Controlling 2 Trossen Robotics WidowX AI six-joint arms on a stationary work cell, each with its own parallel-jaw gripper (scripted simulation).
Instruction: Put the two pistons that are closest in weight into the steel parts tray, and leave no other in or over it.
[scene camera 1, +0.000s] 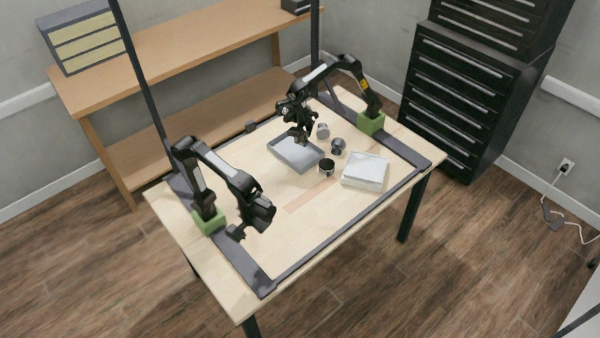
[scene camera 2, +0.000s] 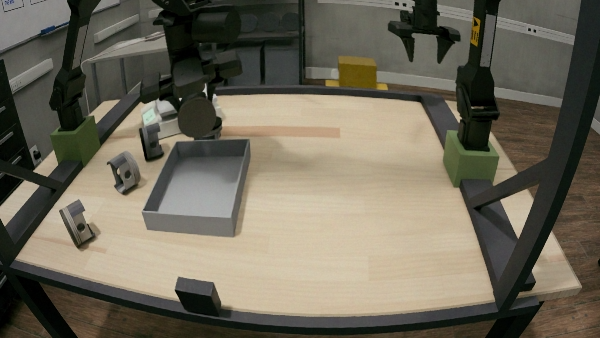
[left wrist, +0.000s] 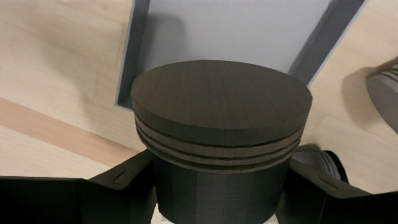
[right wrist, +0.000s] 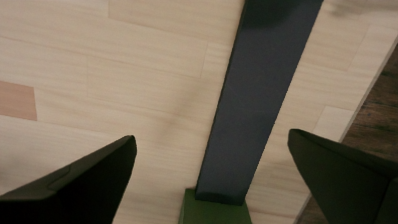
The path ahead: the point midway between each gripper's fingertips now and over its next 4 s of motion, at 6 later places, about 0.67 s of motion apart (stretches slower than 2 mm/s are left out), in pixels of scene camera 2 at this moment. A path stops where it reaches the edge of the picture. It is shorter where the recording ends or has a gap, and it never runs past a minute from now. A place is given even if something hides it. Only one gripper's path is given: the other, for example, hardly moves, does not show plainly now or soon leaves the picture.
My left gripper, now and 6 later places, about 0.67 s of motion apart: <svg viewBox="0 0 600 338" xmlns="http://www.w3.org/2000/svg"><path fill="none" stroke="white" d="M196 112L198 127L199 141L201 152L202 154L202 153L200 141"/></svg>
